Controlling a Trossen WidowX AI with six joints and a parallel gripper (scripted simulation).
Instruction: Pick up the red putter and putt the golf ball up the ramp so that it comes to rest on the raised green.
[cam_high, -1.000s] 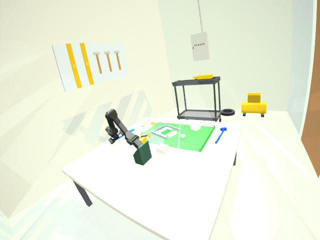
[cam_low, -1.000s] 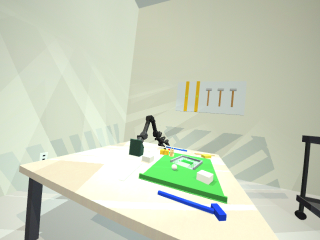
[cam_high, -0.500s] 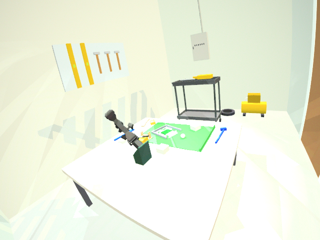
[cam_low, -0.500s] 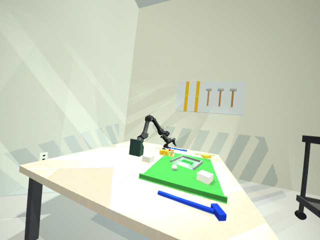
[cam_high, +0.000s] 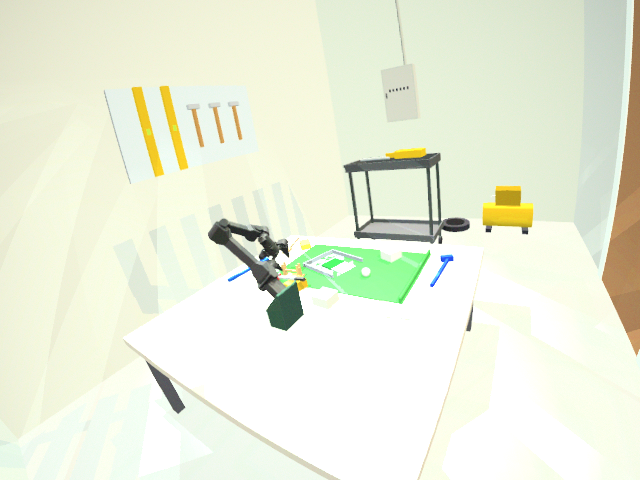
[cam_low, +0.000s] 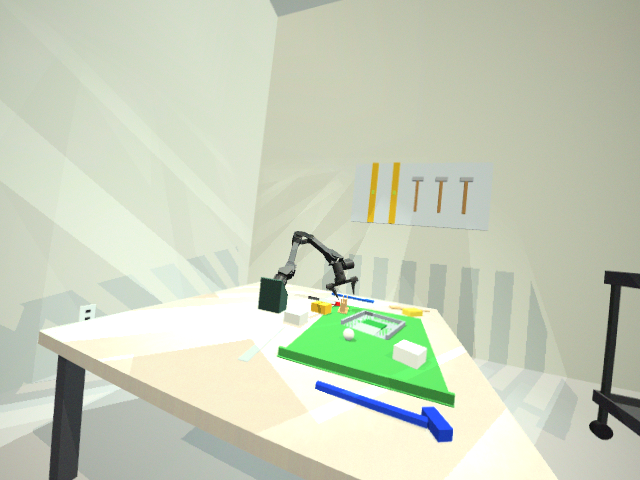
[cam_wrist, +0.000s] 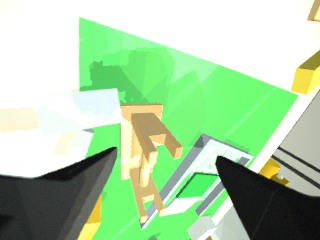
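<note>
Right now my gripper tip is 120 mm past the yellow block, 120 mm to the left of it and 40 mm above it. From my gripper tip the other things lie so: green mat: 130 mm ahead, 300 mm to the right, 70 mm below; white golf ball: 40 mm ahead, 420 mm to the right, 40 mm below; blue putter: 130 mm ahead, 760 mm to the right, 50 mm below.
</note>
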